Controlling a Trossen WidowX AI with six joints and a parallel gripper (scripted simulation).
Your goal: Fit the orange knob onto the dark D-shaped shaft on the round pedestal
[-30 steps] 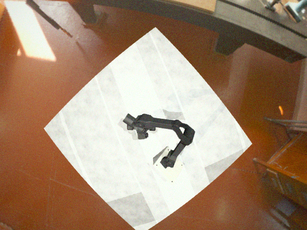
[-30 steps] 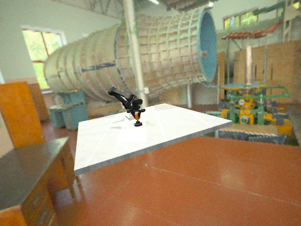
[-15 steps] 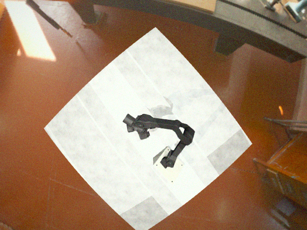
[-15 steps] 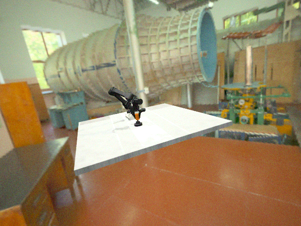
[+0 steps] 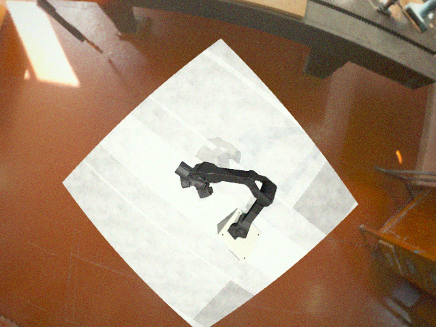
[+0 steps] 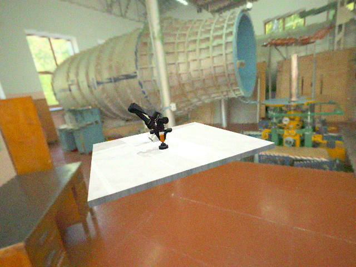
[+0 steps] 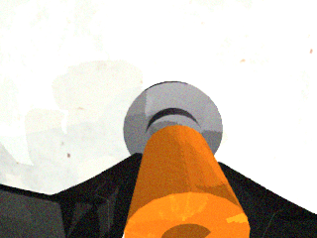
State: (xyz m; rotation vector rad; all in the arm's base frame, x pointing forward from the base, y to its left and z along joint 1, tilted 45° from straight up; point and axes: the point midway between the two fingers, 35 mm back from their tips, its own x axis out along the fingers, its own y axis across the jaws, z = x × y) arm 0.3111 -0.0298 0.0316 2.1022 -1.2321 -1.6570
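Now: the orange knob 2 cm above my gripper tip. Round my gripper tip: pedestal 4 cm below.
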